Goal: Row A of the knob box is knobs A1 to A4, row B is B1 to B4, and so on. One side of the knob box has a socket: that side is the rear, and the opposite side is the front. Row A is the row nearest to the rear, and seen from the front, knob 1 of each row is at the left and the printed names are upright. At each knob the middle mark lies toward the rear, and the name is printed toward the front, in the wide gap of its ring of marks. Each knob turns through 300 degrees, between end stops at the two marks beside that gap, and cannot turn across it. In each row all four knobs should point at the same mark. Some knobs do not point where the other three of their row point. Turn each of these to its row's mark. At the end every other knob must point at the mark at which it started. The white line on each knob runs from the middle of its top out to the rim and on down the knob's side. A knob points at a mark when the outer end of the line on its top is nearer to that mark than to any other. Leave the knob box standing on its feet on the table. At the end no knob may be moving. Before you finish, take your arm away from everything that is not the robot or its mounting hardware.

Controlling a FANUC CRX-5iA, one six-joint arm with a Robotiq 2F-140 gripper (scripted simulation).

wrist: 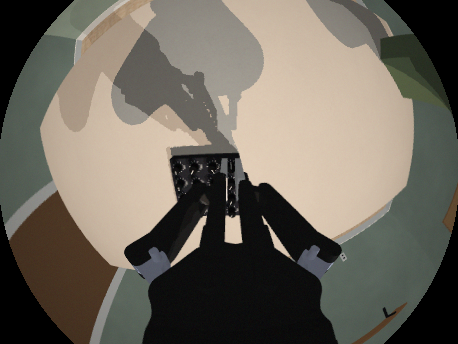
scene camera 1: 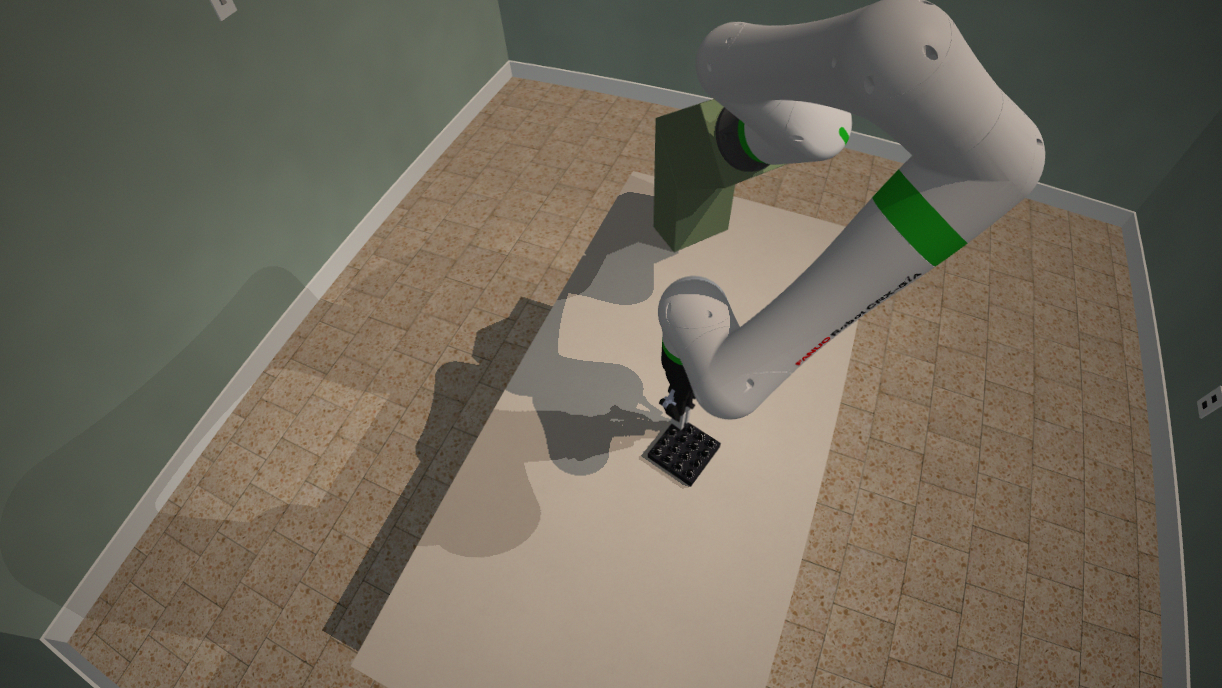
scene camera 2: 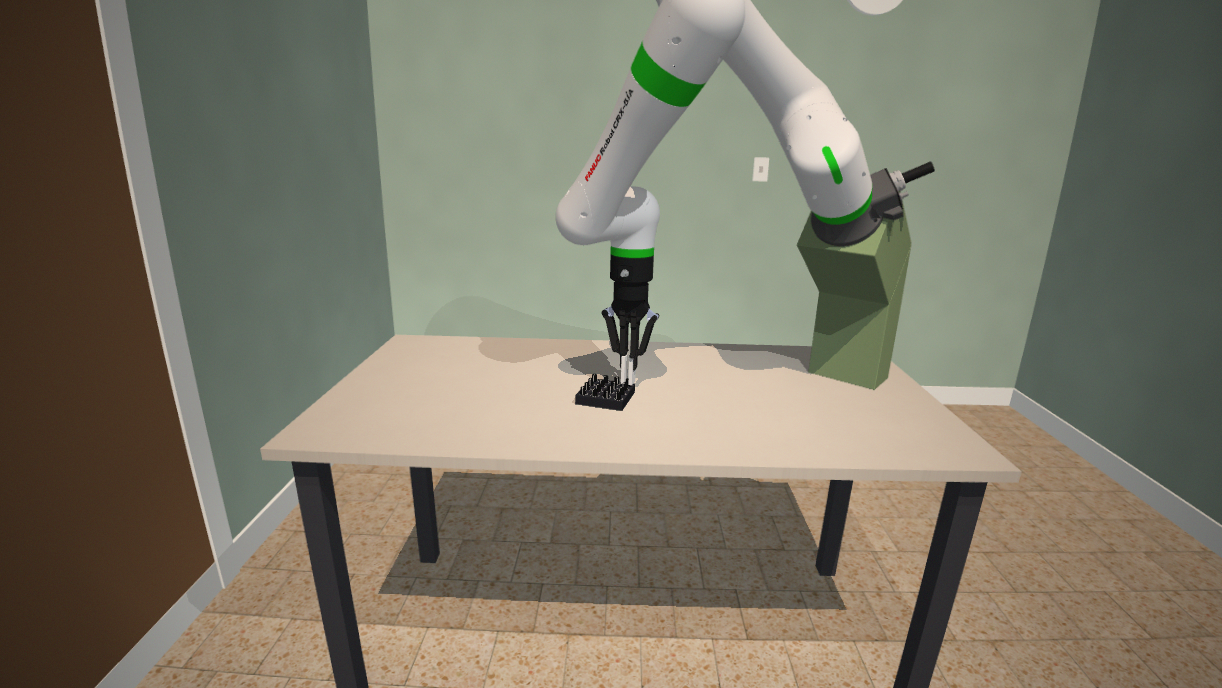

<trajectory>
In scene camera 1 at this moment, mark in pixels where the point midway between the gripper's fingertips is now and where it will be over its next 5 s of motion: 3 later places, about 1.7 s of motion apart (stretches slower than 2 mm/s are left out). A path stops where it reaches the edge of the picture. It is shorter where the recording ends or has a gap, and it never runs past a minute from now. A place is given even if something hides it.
My gripper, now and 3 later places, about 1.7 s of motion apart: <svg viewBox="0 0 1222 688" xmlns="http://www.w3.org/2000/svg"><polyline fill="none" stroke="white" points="679,421 681,413 681,410 680,411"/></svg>
</trajectory>
